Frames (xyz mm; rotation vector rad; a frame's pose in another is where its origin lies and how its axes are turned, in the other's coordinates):
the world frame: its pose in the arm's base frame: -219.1 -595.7 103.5 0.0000 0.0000 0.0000
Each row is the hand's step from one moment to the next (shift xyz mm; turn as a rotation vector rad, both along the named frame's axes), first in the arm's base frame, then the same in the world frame.
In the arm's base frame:
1: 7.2 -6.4 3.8 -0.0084 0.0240 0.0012
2: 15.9 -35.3 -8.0 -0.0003 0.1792 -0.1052
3: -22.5 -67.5 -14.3 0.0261 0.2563 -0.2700
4: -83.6 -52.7 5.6 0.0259 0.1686 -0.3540
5: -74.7 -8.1 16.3 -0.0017 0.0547 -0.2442
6: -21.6 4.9 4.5 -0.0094 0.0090 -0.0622
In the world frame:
1: 7.2 -6.4 3.8 -0.0084 0.0240 0.0012
2: 15.9 -35.3 -8.0 -0.0003 0.1792 -0.1052
3: -22.5 -67.5 -14.3 0.0261 0.2563 -0.2700
4: -83.6 -52.7 5.6 0.0259 0.1686 -0.3540
5: -74.7 -8.1 16.3 -0.0017 0.0547 -0.2442
6: -21.6 4.9 4.5 -0.0094 0.0090 -0.0622

